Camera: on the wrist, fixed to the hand. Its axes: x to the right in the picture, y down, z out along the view.
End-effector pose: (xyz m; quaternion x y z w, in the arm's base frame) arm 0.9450 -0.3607 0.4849 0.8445 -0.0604 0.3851 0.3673
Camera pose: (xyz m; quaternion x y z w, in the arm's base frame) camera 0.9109 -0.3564 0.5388 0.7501 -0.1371 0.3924 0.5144
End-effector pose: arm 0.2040 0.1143 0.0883 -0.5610 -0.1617 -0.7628 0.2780
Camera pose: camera 0.1897 0.0521 0.0844 -0.5880 0.0004 -0.7877 0.1838
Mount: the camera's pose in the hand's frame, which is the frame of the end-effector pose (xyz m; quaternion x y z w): 0.0145 0.0409 -0.0469 -0.1880 0.0232 0.0165 0.9817
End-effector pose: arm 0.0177 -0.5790 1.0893 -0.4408 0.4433 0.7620 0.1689
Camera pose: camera 0.0076 -0.6421 1.0887 -0.4749 0.3031 0.8240 0.0601
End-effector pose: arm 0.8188 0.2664 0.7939 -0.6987 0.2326 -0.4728 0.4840
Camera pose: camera 0.7891 0.2163 0.7675 -0.7621 0.3400 -0.4286 0.3462
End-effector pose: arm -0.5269 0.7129 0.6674 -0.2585 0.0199 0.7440 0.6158
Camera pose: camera -0.5495 0.6999 0.6091 -0.3865 -0.1018 0.7383 0.5432
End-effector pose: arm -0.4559 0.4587 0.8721 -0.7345 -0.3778 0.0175 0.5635
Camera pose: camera -0.4025 0.4256 0.8606 -0.8337 -0.3490 -0.0616 0.4236
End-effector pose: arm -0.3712 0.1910 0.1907 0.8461 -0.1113 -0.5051 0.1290
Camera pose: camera -0.3254 0.1528 0.2137 0.8163 -0.0253 -0.4950 0.2966
